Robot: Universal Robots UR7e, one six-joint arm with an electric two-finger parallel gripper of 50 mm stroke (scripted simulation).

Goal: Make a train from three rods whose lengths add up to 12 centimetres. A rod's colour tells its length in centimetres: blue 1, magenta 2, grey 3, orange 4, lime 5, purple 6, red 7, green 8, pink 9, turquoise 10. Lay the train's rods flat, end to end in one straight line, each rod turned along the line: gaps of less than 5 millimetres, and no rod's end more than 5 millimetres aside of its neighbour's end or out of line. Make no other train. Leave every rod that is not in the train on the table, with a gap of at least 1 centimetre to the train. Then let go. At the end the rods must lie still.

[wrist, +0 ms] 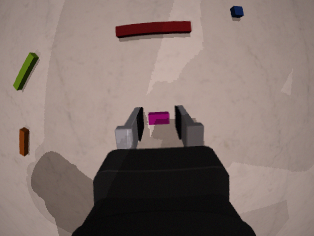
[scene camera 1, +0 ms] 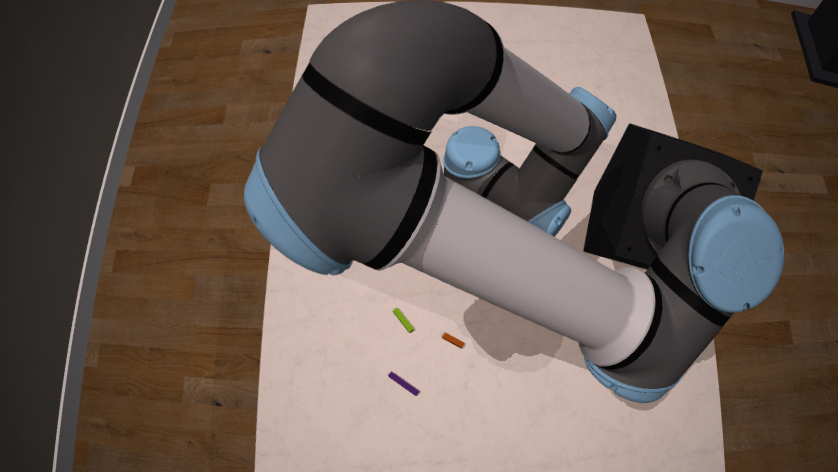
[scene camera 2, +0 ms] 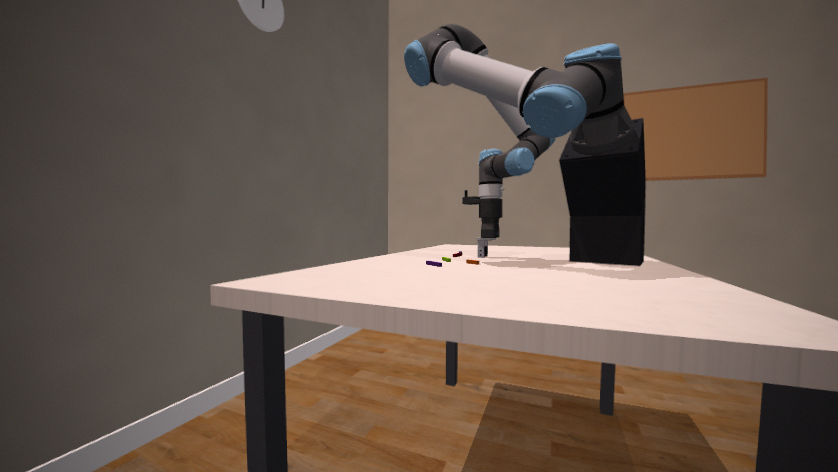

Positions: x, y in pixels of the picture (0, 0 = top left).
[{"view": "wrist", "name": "my gripper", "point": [159, 116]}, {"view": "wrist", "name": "red rod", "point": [170, 27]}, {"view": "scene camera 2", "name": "my gripper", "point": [482, 257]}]
